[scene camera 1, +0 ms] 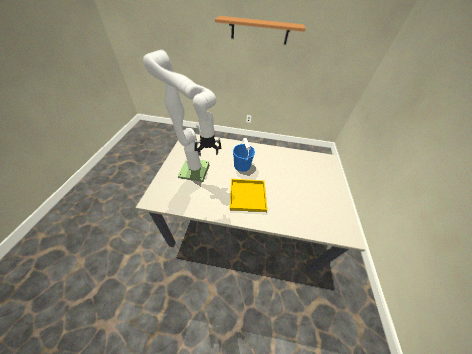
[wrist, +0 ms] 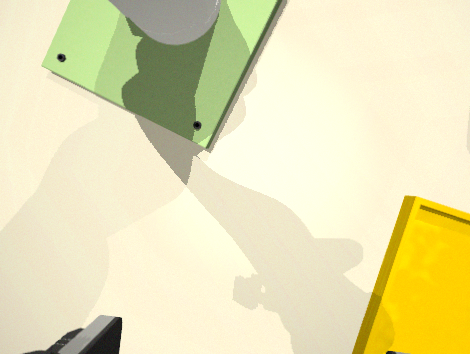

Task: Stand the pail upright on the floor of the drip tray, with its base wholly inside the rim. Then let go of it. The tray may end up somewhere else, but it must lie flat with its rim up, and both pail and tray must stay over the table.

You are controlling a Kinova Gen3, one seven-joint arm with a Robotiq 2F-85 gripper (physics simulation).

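Places are measured from the arm's base along level axes (x ahead, y down, z left), in centimetres.
Where they show: gripper, between the fingertips: (scene camera 1: 208, 155); arm's base, origin of its link: (scene camera 1: 195, 165).
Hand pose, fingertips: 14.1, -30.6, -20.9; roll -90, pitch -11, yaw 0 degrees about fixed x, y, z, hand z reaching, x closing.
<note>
Things, the pixels of their top centre, and the offset from my fingertips, as dx, dy, dz. Level surfaces: height alone.
- blue pail, centre of its top: (scene camera 1: 245, 142) +22.9, +10.1, +26.2
- yellow drip tray, centre of its top: (scene camera 1: 248, 193) +25.9, +30.4, -3.7
- table, height of its surface: dy +33.7
A blue pail (scene camera 1: 243, 159) with a white handle piece at its rim stands upright on the table, behind the tray in the scene view. The yellow drip tray (scene camera 1: 248, 195) (wrist: 435, 280) lies flat with its rim up; part of it shows at the lower right of the wrist view. The pail is outside the tray. My gripper (scene camera 1: 208, 151) is open and empty, held above the table to the left of the pail. In the wrist view, one finger shows at the lower left and a bit of the other at the bottom right. The pail does not show in the wrist view.
The arm's green base plate (scene camera 1: 183, 173) (wrist: 75, 75) is at the left of the table (scene camera 1: 310, 200). The tray lies near the table's front edge. An orange shelf (scene camera 1: 260, 23) is on the back wall, high above the table.
</note>
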